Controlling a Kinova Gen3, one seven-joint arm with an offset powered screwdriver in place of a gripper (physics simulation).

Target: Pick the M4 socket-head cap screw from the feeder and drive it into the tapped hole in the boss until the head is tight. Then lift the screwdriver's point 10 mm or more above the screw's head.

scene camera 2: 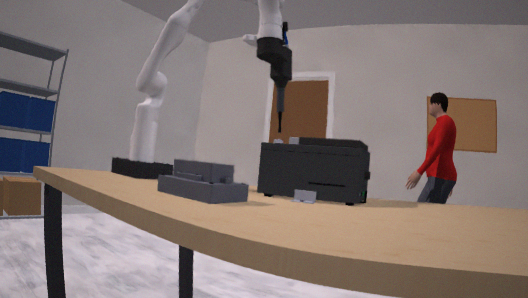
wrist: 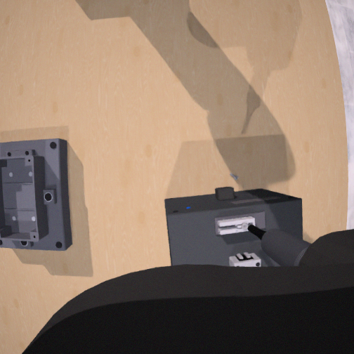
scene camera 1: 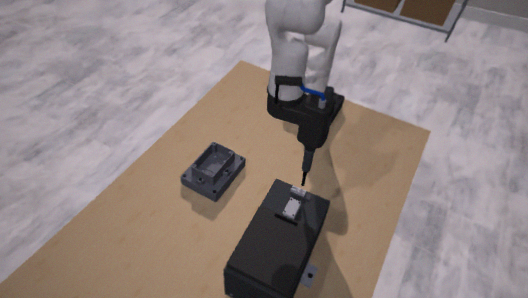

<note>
I see a pale slotted pick-up block [wrist: 259, 217].
</note>
